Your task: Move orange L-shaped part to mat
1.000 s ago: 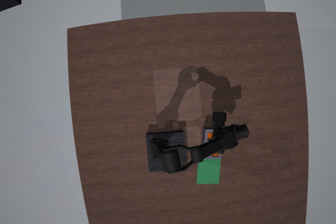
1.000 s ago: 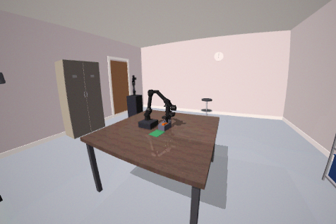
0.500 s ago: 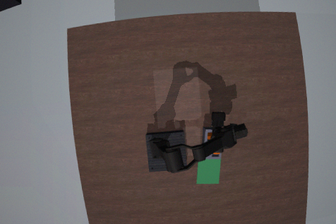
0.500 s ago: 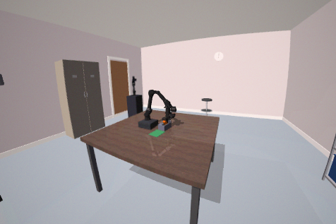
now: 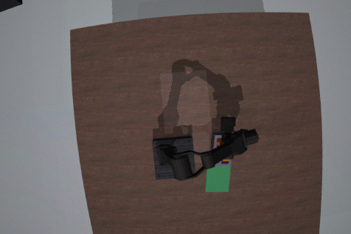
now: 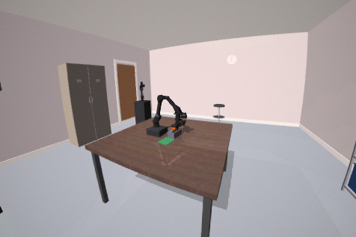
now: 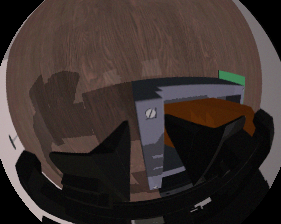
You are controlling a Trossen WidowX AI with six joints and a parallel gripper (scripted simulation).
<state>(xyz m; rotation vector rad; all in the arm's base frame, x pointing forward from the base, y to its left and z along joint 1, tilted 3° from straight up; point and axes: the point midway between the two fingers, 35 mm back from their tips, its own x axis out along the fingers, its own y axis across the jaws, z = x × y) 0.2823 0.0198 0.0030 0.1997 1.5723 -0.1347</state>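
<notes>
Right now the orange L-shaped part is 20 mm behind my gripper tip, 50 mm to the right of it and 10 mm above it. The rest, counted from my gripper tip: green mat (50 mm behind, 210 mm to the right, 50 mm below).
</notes>
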